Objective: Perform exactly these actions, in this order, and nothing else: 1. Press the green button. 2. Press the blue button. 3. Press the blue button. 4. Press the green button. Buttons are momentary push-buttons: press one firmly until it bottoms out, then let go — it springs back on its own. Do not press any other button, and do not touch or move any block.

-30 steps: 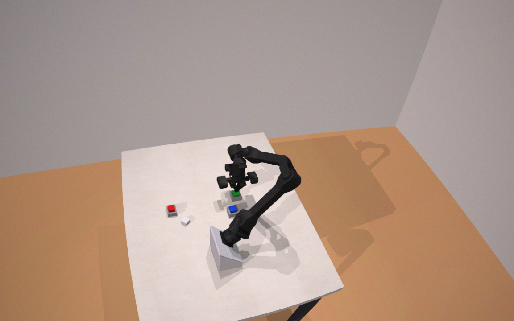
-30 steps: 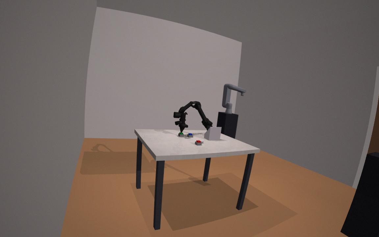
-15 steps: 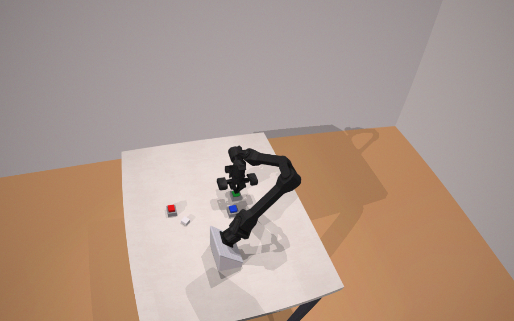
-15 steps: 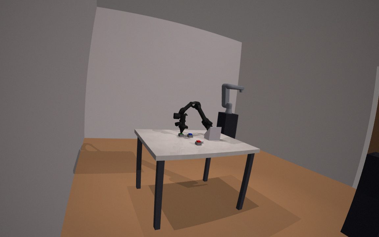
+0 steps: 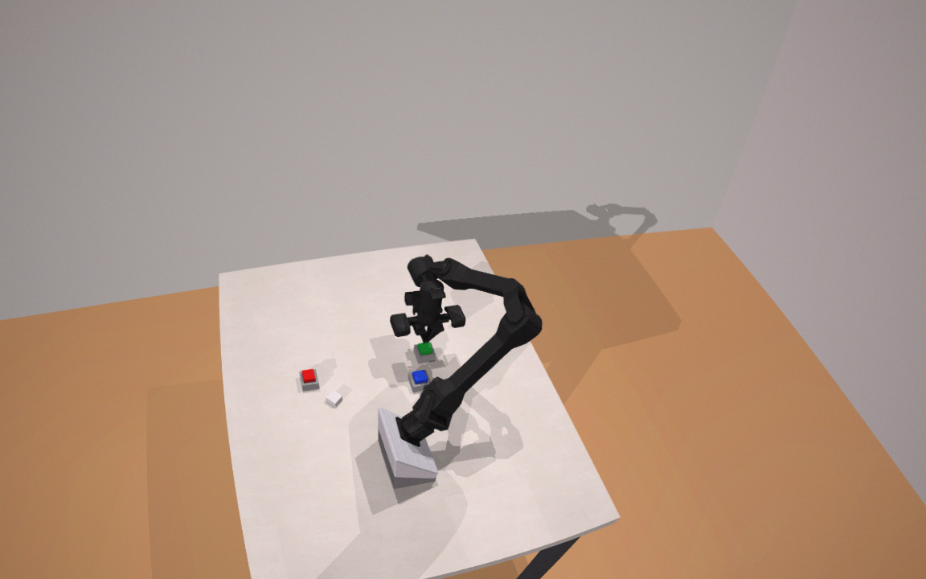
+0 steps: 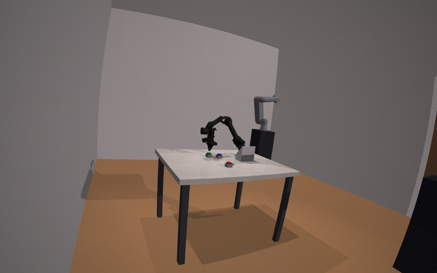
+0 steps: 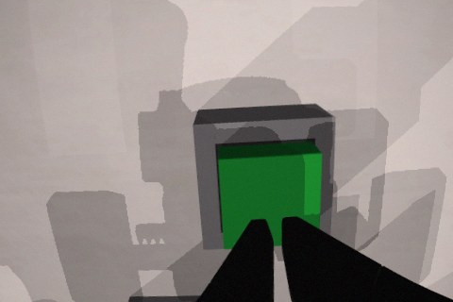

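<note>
Now: gripper tip 3 cm above the green button. From my gripper tip the other things lie so: small white block (27 cm to the left, 12 cm behind, 5 cm below); then red button (33 cm to the left, 6 cm behind, 3 cm below); then blue button (9 cm behind, 3 cm to the left, 3 cm below).
</note>
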